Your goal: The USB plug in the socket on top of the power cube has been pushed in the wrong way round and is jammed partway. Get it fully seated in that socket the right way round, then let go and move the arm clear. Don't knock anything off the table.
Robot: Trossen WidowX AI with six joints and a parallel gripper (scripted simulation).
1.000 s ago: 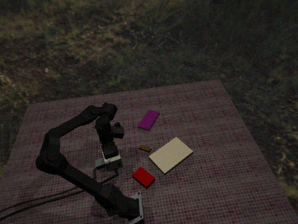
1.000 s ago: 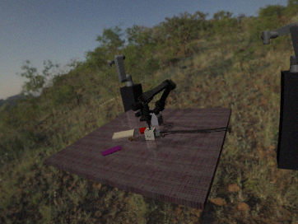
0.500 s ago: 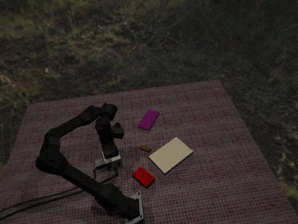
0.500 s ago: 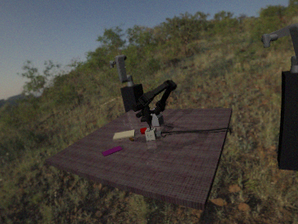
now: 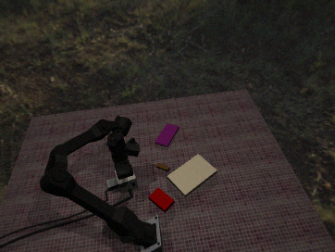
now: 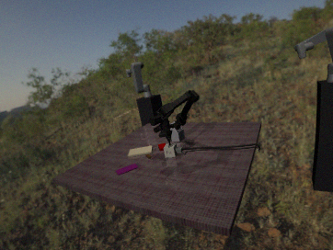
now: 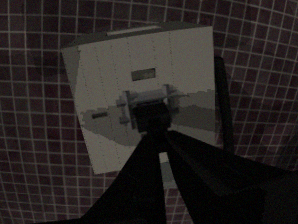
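Right now my gripper tip is 20 mm above the dark USB plug. Round my gripper tip: cream flat panel: 290 mm to the right, 100 mm below, 10 mm ahead; then small brown block: 170 mm to the right, 100 mm below, 70 mm ahead; then red block: 150 mm to the right, 100 mm below, 100 mm behind.
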